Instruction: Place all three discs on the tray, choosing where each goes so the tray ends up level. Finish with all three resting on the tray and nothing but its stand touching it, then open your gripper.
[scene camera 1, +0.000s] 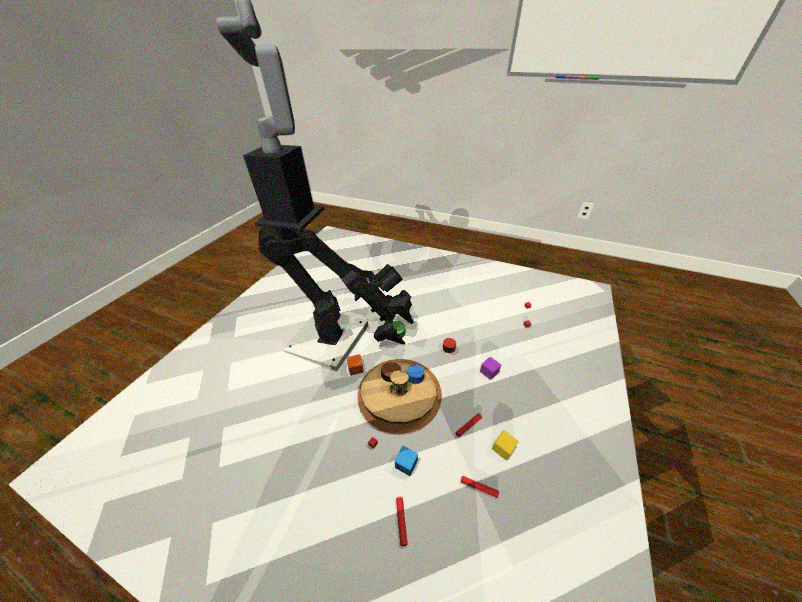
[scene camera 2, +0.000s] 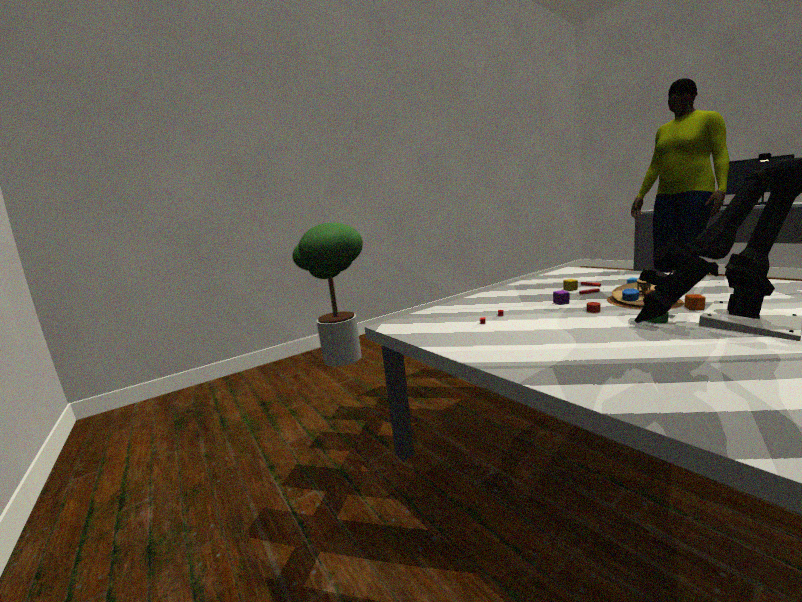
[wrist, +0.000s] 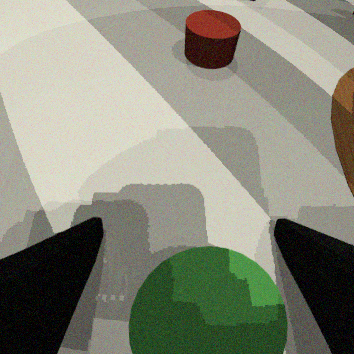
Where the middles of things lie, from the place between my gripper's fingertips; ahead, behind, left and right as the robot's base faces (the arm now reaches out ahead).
Scene:
Now: hand 220 mm to the left of the round wooden tray (scene camera 1: 419, 400), 30 mm below it and 30 mm short of it. Also, from my hand: red disc (wrist: 210, 40) (140 mm ahead, 30 mm to the right, 10 mm above); then wooden stand (scene camera 1: 398, 429) (220 mm to the right, 30 mm ahead, 30 mm above); then green disc (wrist: 206, 292) (40 mm behind, 10 mm above).

